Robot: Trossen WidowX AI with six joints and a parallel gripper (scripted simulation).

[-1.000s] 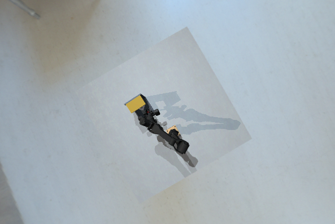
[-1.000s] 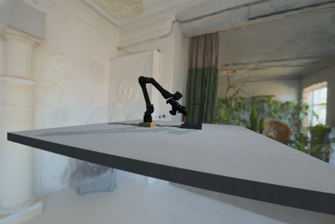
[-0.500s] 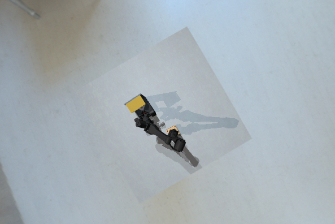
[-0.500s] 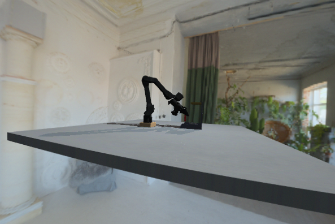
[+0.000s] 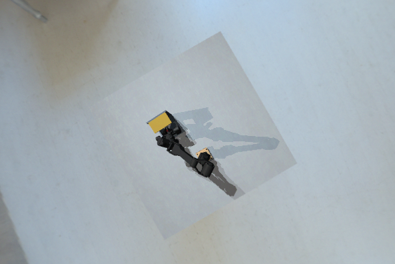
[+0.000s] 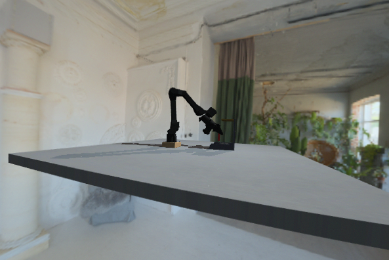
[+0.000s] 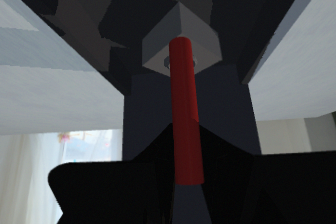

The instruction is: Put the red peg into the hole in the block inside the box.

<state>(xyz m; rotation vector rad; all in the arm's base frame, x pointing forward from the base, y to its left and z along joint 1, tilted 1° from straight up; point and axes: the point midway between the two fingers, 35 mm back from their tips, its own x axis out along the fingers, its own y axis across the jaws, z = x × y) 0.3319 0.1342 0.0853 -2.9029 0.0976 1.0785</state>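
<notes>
My gripper tip is now 8 cm short of the back wall and 1 cm below it. Round my gripper tip: red peg: 3 cm behind, 1 cm below; yellow roof: 11 cm above, 3 cm ahead.
</notes>
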